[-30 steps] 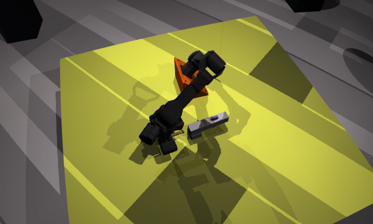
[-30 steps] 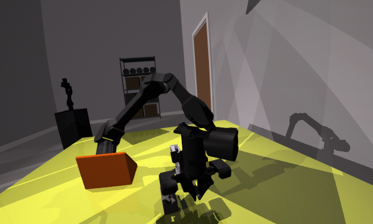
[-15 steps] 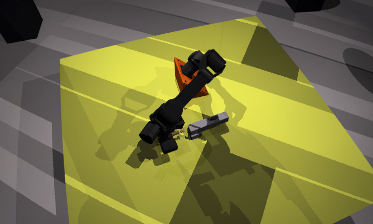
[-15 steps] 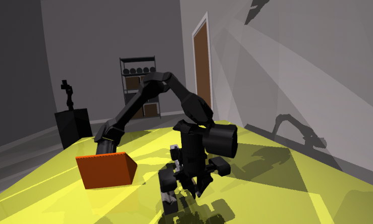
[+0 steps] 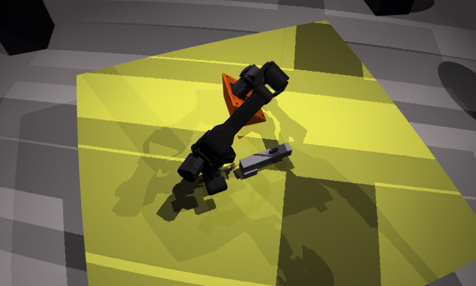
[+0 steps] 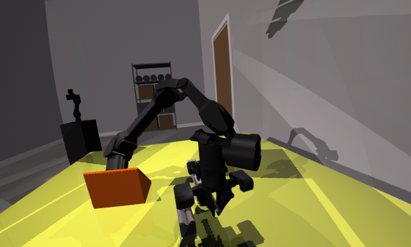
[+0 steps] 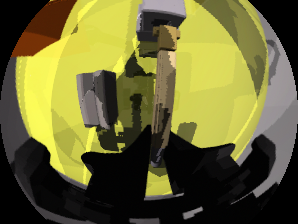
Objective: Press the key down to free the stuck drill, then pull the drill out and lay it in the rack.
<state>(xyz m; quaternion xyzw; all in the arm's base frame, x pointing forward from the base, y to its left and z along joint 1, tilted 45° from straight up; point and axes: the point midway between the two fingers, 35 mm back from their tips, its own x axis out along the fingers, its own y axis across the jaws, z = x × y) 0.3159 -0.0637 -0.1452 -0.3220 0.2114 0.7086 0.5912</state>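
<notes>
Now: gripper tip 40 mm to the right of the drill, 30 mm below it and 10 mm past it. From my gripper tip the other things lie so: dark key (230 mm to the left, 50 mm behind, 10 mm above); grey v-grooved rack (80 mm behind, 20 mm to the left, 20 mm below); grey housing block (190 mm to the left, 40 mm behind, 10 mm above).
</notes>
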